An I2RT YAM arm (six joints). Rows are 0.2 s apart.
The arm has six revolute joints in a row. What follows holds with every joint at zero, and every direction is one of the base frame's. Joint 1 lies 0.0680 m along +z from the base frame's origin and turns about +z. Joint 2 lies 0.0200 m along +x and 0.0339 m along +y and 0.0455 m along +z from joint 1 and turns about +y. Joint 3 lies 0.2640 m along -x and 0.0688 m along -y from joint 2 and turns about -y. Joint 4 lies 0.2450 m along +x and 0.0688 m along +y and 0.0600 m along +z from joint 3 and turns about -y. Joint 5 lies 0.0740 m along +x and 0.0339 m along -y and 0.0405 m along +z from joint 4 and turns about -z. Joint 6 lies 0.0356 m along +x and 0.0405 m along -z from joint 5 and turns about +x. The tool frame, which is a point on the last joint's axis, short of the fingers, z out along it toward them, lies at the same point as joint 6; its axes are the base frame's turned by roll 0.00, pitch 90.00 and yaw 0.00 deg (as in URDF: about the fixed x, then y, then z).
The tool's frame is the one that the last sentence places.
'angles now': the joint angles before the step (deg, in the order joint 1, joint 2, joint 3, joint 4, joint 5, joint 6). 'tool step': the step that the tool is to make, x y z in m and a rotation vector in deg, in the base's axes. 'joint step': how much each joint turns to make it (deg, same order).
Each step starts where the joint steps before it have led.
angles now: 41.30, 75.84, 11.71, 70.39, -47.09, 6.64
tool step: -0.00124, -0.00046, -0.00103, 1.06, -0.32, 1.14
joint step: 0.01, 1.43, -0.55, 3.71, -1.05, 1.07
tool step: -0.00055, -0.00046, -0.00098, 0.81, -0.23, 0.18
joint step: -0.01, 1.17, -0.42, 2.83, -0.12, 0.72
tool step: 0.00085, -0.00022, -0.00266, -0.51, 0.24, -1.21
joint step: -0.07, 0.39, -0.18, -0.37, 1.09, -0.59
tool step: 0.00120, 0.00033, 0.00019, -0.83, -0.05, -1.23
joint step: -0.02, -0.94, 0.34, -2.65, 1.11, -1.18
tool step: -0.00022, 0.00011, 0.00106, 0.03, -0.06, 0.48
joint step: 0.01, -0.33, 0.13, -0.35, -0.47, 0.06
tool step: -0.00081, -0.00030, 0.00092, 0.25, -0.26, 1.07
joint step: -0.04, -0.10, -0.03, 0.46, -1.10, 0.23
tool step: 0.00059, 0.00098, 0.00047, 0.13, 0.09, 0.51
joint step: 0.04, 0.40, 0.28, 0.39, -0.44, 0.32
